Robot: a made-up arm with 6 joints.
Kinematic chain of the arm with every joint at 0, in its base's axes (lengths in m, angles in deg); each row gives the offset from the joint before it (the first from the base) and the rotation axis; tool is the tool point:
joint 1: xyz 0 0 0.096 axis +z
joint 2: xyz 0 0.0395 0 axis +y
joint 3: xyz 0 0 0.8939 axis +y
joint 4: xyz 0 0 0.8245 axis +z
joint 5: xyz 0 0 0 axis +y
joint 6: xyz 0 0 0.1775 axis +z
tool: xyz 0 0 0
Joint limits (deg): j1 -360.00..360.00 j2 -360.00..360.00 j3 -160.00..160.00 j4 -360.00..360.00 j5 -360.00..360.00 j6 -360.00..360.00
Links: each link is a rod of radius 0.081 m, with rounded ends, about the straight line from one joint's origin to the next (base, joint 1, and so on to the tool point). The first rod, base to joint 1, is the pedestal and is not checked.
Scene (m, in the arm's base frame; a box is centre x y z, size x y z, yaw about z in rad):
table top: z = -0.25
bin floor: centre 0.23 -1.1 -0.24 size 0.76 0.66 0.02 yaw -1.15
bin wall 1: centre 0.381 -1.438 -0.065 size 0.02 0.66 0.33 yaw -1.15
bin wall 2: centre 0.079 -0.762 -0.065 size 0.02 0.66 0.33 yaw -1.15
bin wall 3: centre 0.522 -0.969 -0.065 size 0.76 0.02 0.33 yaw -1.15
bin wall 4: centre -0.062 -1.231 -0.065 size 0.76 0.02 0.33 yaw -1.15
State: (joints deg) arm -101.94 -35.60 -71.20 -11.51 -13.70 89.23
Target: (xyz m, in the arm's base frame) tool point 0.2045 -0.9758 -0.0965
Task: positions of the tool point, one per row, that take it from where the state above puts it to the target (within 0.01 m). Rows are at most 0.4 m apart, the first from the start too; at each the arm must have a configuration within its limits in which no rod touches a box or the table.
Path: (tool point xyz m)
1: 0.6651 1.2644 0.4770
2: 0.9256 1.0396 0.4588
3: 1.1175 0.7640 0.4407
4: 1.2315 0.4578 0.4226
5: 1.2646 0.1417 0.4047
6: 1.2188 -0.1630 0.3870
7: 1.1018 -0.4377 0.3695
8: 0.9255 -0.6658 0.3522
9: 0.7052 -0.8357 0.3352
10: 0.4588 -0.9397 0.3186
11: 0.2045 -0.9758 0.3022
12: 0.2099 -0.9948 0.1026
13: 0.2046 -0.9757 -0.0965

